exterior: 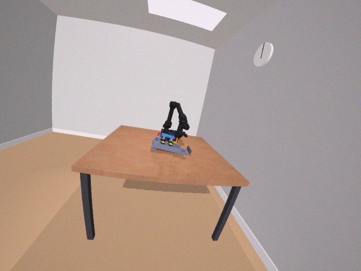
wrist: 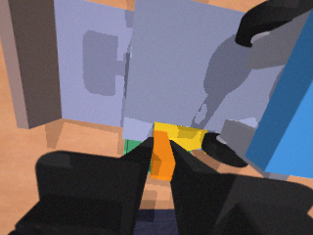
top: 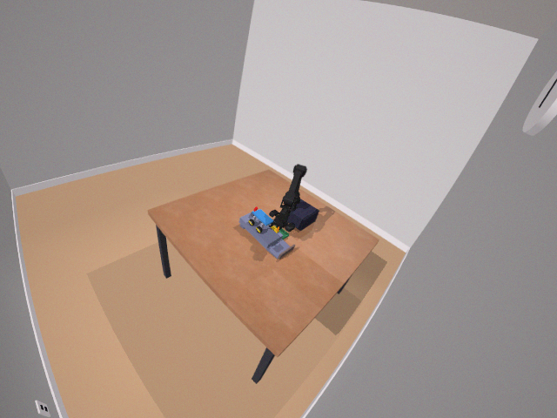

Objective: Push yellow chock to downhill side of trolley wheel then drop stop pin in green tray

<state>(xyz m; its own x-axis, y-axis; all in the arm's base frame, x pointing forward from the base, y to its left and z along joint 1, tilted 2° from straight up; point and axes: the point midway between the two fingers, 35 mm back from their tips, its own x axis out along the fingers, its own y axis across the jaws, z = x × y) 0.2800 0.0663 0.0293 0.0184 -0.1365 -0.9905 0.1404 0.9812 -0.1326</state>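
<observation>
My gripper tip is now 20 mm to the left of the yellow chock and 10 mm above it. Also, from my gripper tip: blue trolley: 120 mm to the right, 40 mm ahead, 20 mm above; green tray: 100 mm below, 70 mm behind, 10 mm to the right; grey ramp: 110 mm to the right, 40 mm below, 40 mm ahead.
</observation>
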